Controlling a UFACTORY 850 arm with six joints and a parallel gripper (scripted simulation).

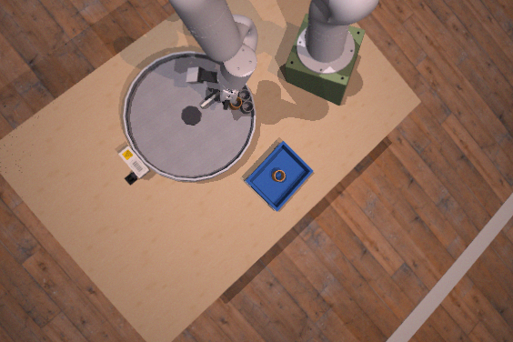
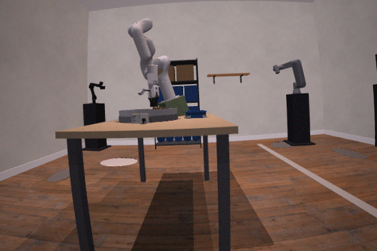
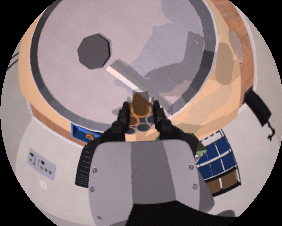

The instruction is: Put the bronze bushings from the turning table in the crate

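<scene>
Right now the blue crate is 20 mm behind my hand, 330 mm to the left of it and 90 mm below it. From my hand the other things lie so: round grey turning table: 130 mm ahead, 60 mm below.
</scene>
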